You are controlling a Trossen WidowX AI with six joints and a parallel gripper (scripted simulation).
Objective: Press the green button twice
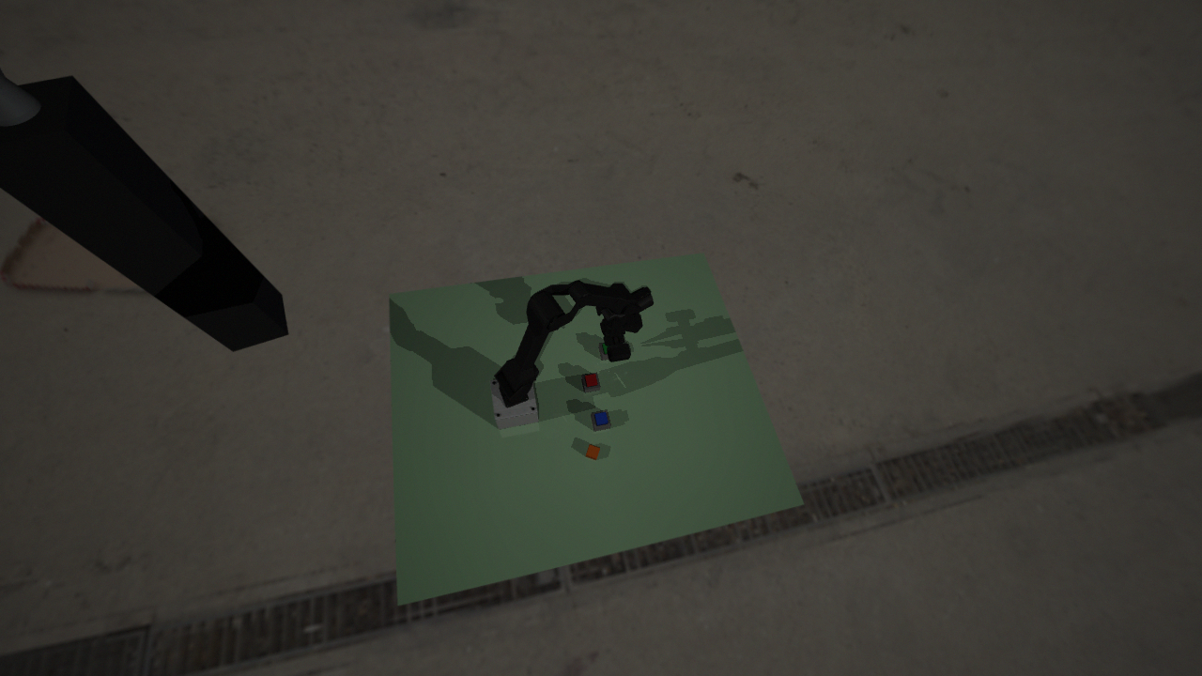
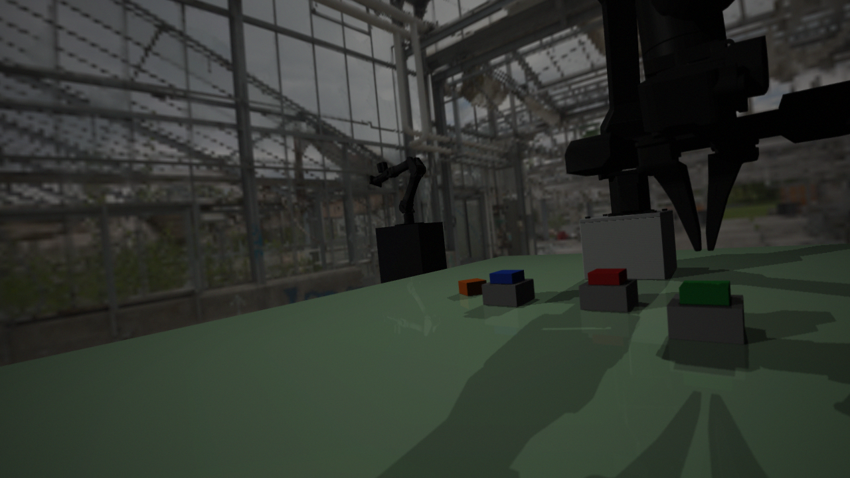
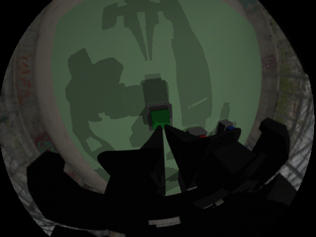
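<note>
Right now my gripper tip is 30 mm above the green button. From my gripper tip the other things lie so: small orange block: 270 mm to the right, 170 mm behind, 50 mm below; red button: 90 mm behind, 80 mm to the right, 30 mm below; blue button: 200 mm to the right, 120 mm behind, 30 mm below.
</note>
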